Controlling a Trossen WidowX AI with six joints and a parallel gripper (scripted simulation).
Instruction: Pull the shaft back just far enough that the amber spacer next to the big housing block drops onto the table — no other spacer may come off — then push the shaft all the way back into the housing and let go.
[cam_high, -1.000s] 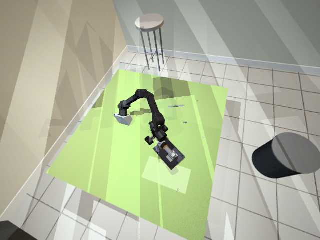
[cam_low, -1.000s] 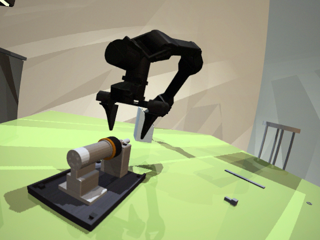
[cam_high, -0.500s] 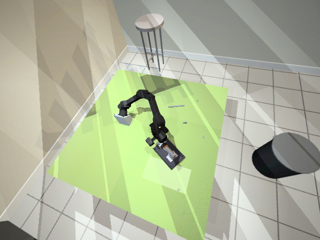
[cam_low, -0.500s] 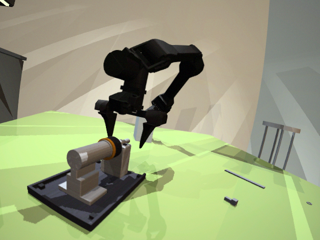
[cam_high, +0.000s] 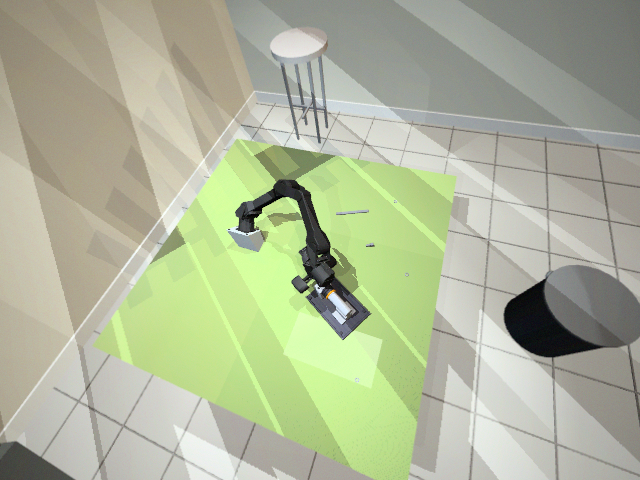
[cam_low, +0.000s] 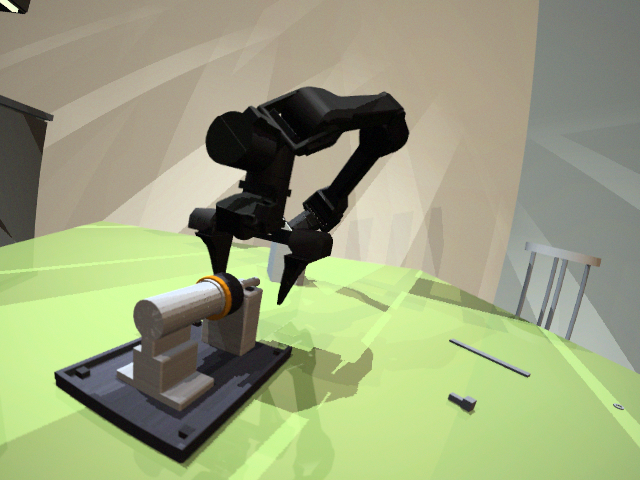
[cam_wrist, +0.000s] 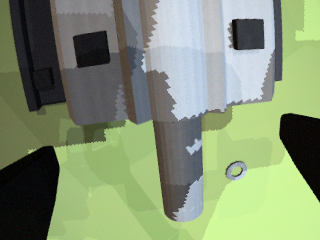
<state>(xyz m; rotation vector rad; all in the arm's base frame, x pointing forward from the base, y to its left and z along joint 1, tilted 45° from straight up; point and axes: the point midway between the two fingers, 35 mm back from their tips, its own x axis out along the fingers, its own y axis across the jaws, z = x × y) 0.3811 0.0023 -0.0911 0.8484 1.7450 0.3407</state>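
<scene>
My gripper tip is 4 cm short of the grey shaft, 2 cm to the left of it and 2 cm below it. Round my gripper tip: black spacer (7 cm ahead, 3 cm to the right, 1 cm above); then amber spacer (8 cm ahead, 3 cm to the right, 1 cm above).
</scene>
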